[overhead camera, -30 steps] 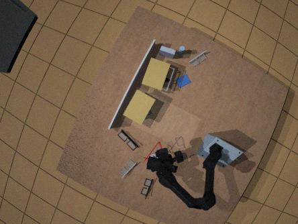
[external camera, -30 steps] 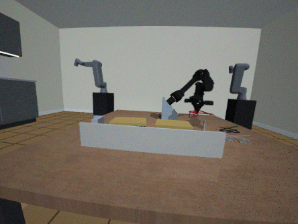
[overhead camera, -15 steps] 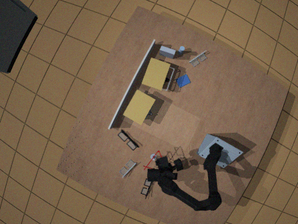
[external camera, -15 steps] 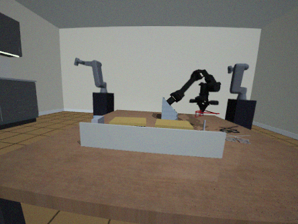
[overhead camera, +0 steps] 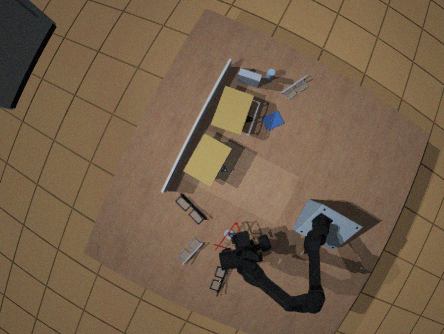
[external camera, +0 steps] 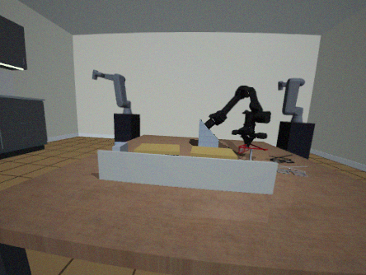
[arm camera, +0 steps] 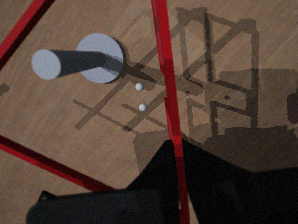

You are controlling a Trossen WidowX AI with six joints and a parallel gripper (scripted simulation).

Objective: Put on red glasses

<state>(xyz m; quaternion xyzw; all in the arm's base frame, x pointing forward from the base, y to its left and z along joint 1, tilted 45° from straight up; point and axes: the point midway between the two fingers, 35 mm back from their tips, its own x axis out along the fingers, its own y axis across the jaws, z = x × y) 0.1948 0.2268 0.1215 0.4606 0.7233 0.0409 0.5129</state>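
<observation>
The small post is 80 mm ahead of my gripper tip and 40 mm below it. From my gripper tip the other things lie so: grey box (600 mm to the right, 340 mm ahead, 10 mm below); then long white panel (420 mm ahead, 320 mm to the right, 10 mm below); then blue square (500 mm to the right, 160 mm ahead, 60 mm below).
</observation>
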